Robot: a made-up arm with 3 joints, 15 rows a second.
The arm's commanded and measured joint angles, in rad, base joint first. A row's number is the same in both.
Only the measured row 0 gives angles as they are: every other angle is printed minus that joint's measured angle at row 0.
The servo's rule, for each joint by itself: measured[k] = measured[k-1] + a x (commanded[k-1-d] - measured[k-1]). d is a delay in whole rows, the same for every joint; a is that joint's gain. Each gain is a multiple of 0.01, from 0.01 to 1. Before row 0 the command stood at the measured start. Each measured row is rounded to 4 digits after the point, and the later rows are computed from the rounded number. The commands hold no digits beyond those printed.
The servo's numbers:
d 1
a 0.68 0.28 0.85
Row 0, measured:
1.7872, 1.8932, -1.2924
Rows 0 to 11, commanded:
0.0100, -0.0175, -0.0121
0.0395, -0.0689, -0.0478
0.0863, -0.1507, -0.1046
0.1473, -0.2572, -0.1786
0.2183, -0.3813, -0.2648
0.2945, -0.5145, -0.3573
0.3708, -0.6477, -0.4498
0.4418, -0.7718, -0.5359
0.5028, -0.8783, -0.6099
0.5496, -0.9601, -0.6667
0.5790, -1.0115, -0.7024
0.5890, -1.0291, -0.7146
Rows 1 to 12, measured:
0.0000, 0.0000, 0.0000
0.0068, -0.0049, -0.0103
0.0290, -0.0228, -0.0422
0.0680, -0.0586, -0.0952
0.1219, -0.1142, -0.1661
0.1875, -0.1890, -0.2500
0.2603, -0.2801, -0.3412
0.3354, -0.3830, -0.4335
0.4078, -0.4919, -0.5205
0.4724, -0.6001, -0.5965
0.5249, -0.7009, -0.6562
0.5617, -0.7879, -0.6955

